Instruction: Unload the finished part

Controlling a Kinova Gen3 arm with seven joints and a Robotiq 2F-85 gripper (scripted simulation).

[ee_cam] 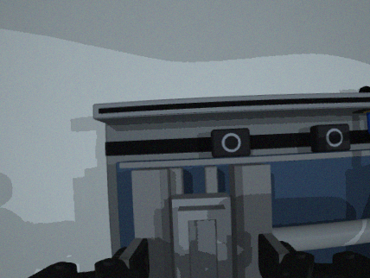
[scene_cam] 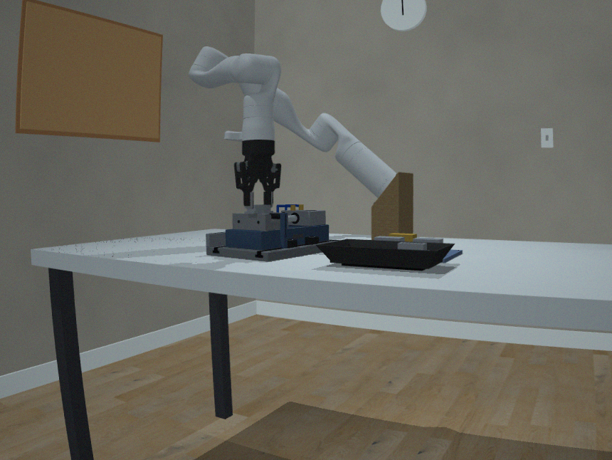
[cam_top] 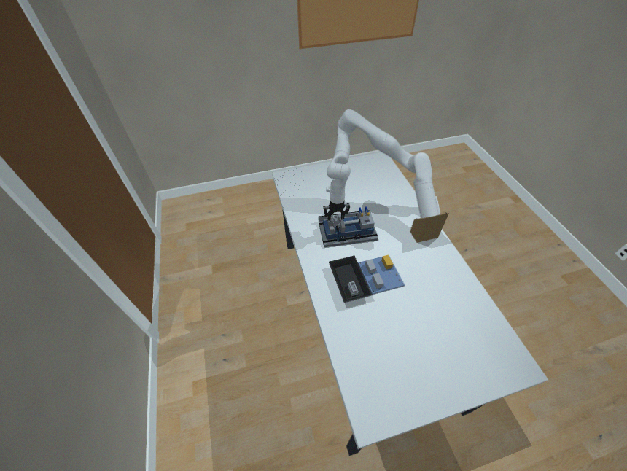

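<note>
My gripper is now 7 cm past the vise, 2 cm to the right of it and 8 cm above it. From my hand the other things lie so: yellow block (17 cm behind, 29 cm to the left, 9 cm below); then blue plate (12 cm behind, 33 cm to the left, 12 cm below).
</note>
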